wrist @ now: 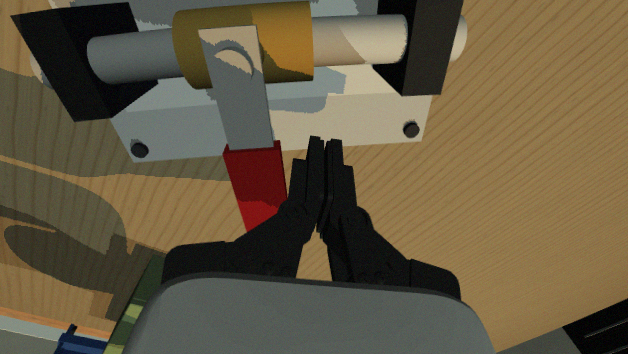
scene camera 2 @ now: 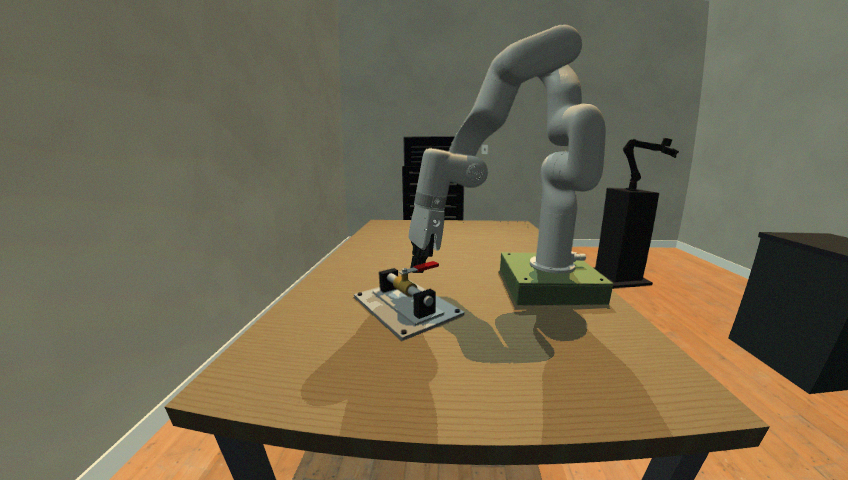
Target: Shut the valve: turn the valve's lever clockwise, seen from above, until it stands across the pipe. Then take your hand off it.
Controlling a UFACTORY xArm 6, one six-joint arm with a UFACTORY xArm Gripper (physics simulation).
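The valve's lever (scene camera 2: 427, 266) (wrist: 255, 175) has a red handle and a grey arm. In the wrist view it stands nearly square across the pipe (wrist: 357, 42), slightly slanted. The brass valve body (scene camera 2: 404, 284) (wrist: 287, 45) sits on the pipe between two black blocks, on a light base plate (scene camera 2: 389, 318) (wrist: 350, 122). My gripper (scene camera 2: 418, 262) (wrist: 320, 157) is shut and empty, beside the handle, on its right in the wrist view. A small gap shows near the fingertips; farther back a finger overlaps the handle's edge, and contact is not clear.
The wooden table (scene camera 2: 267, 368) (wrist: 500, 200) bears the valve plate and the green block (scene camera 2: 565, 294) (wrist: 127, 315) under my arm's base. Black drawers (scene camera 2: 433, 178) stand behind the table. A black pedestal (scene camera 2: 624, 237) with a small arm and a dark cabinet (scene camera 2: 779, 309) stand at the right.
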